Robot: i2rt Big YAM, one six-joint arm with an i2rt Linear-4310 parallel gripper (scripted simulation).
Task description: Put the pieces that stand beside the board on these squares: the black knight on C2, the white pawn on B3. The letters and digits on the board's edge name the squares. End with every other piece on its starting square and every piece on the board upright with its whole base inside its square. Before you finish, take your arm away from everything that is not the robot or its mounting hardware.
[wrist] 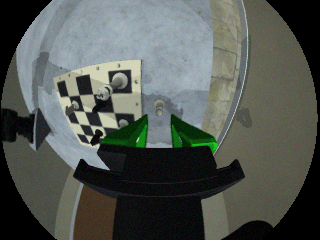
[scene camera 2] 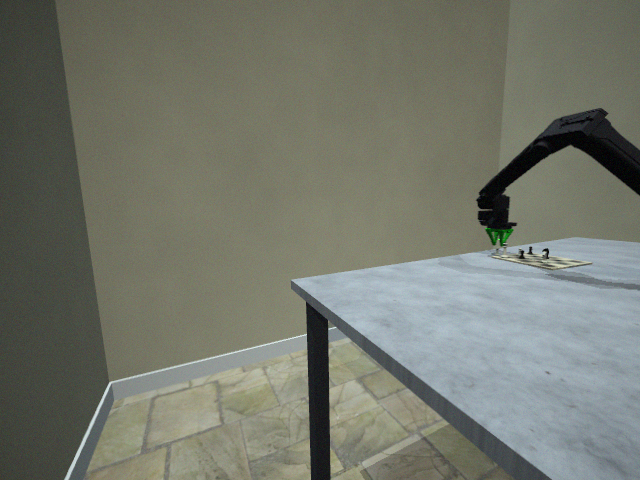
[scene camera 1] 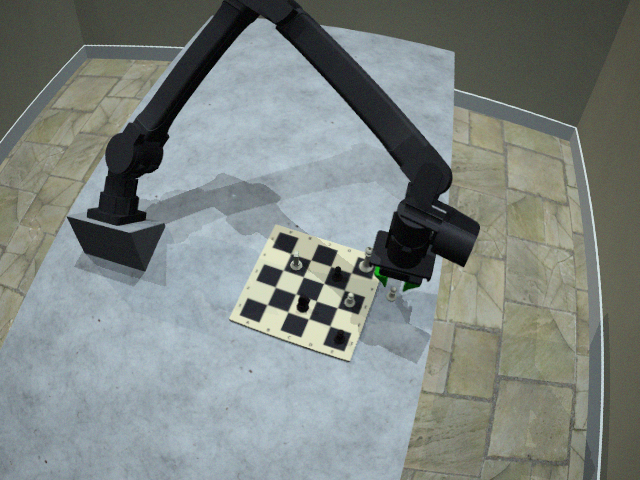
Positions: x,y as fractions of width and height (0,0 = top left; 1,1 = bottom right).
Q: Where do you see a chessboard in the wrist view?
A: At 0.25,0.35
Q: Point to a chessboard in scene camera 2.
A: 0.87,0.55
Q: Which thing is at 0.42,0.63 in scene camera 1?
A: A chessboard.
